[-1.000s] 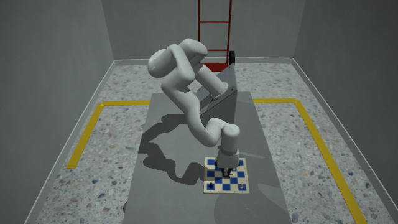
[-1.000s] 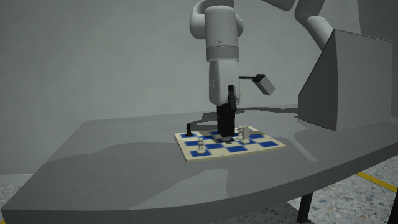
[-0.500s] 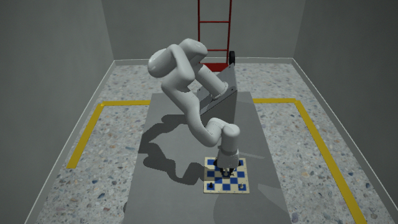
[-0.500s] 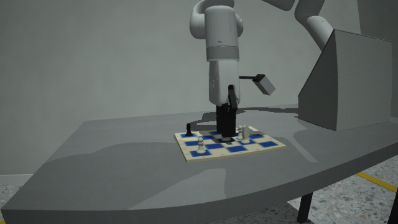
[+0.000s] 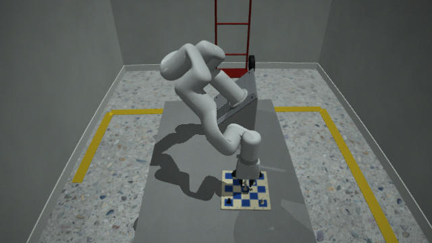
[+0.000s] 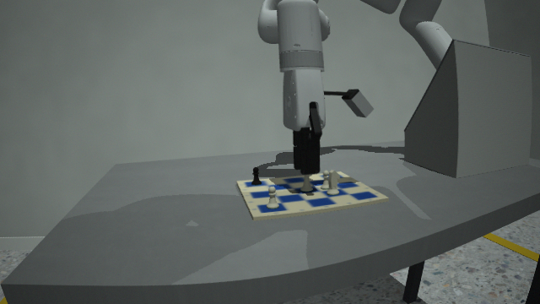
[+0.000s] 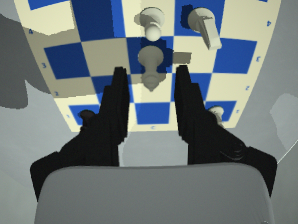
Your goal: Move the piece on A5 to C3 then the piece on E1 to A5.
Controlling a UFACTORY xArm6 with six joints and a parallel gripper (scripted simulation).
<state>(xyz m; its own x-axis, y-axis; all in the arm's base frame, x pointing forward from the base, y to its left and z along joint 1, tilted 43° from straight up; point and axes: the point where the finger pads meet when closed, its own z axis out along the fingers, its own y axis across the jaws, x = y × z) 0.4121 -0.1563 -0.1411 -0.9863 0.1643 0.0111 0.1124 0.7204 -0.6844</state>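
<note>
Right now the chessboard is 60 mm below my hand. Also, from my hand: tall pale piece (30 mm behind, 40 mm to the left, 40 mm below); then black pawn (70 mm ahead, 80 mm to the right, 40 mm below).
</note>
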